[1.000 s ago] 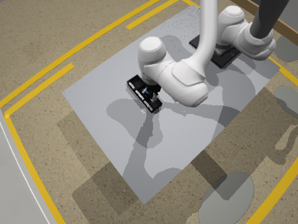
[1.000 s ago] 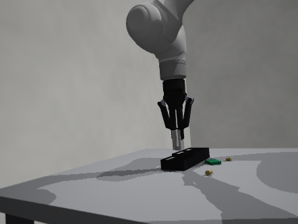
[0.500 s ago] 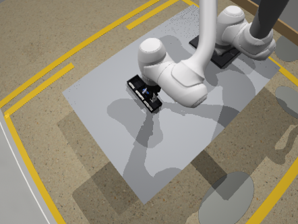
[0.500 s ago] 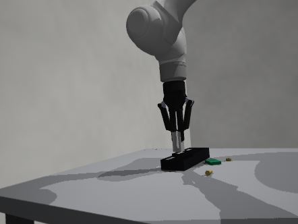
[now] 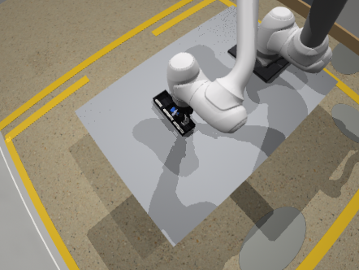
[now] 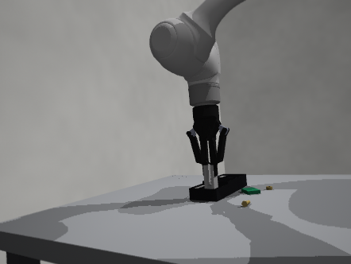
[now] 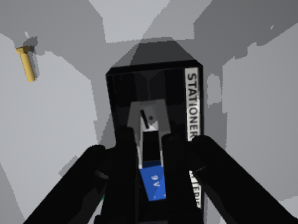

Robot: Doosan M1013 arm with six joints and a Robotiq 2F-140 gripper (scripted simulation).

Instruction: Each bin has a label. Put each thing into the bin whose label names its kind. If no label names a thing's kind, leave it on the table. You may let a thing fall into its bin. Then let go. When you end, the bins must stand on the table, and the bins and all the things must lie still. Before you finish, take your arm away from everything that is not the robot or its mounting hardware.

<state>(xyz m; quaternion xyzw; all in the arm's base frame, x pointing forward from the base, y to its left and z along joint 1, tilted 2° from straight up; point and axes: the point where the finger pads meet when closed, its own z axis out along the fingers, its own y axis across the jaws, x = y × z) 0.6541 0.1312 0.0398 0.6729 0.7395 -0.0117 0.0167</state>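
Right now the flat green board is 7 cm behind my hand, 10 cm to the right of it and 6 cm below it. From my hand the other things lie so: small white piece: 3 cm below; then black bin tray: 2 cm ahead, 8 cm to the right, 4 cm below; then blue battery: 1 cm ahead, 9 cm to the right, 4 cm below.
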